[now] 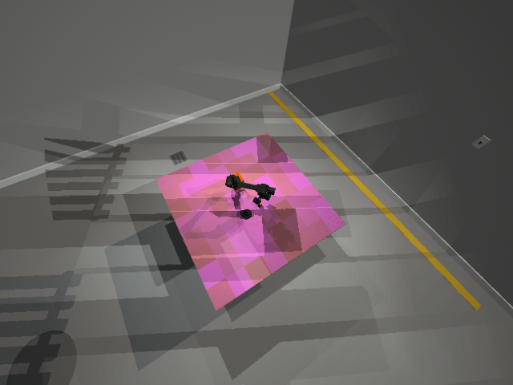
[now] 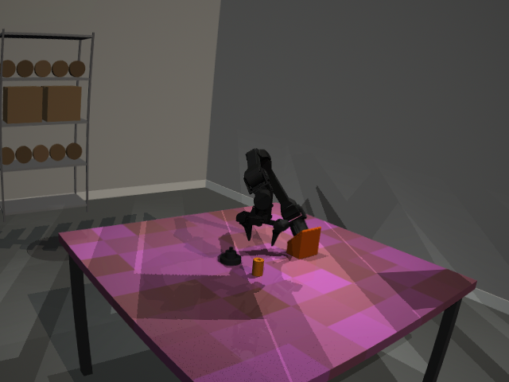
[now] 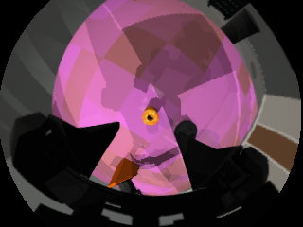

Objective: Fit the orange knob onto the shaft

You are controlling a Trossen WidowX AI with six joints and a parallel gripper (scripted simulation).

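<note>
Right now the orange knob is 10 cm below my gripper tip. The rest, counted from my gripper tip: dark round pedestal 15 cm to the right, 10 cm below, 3 cm ahead.
</note>
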